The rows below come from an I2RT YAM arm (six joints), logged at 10 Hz.
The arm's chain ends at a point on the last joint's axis. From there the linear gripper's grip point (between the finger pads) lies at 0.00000 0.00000 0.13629 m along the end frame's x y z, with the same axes.
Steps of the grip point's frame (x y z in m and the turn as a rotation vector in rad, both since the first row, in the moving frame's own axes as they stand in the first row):
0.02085, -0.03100, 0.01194, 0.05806, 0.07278, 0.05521
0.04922, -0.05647, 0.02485, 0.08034, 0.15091, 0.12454
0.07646, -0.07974, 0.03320, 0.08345, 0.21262, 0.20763
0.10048, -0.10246, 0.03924, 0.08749, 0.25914, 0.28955
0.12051, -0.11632, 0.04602, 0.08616, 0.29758, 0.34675
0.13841, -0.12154, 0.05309, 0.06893, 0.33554, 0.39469
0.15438, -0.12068, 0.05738, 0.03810, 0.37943, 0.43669
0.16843, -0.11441, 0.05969, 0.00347, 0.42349, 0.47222
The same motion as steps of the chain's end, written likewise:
0.01073, -0.02338, 0.01253, 0.05806, 0.07278, 0.05521
0.02813, -0.04688, 0.02683, 0.08034, 0.15091, 0.12454
0.04677, -0.07153, 0.03673, 0.08345, 0.21262, 0.20763
0.06438, -0.09589, 0.04427, 0.08749, 0.25914, 0.28955
0.07940, -0.11190, 0.05244, 0.08616, 0.29758, 0.34675
0.09292, -0.12139, 0.06091, 0.06893, 0.33554, 0.39469
0.10441, -0.12675, 0.06702, 0.03810, 0.37943, 0.43669
0.11440, -0.12714, 0.07151, 0.00347, 0.42349, 0.47222

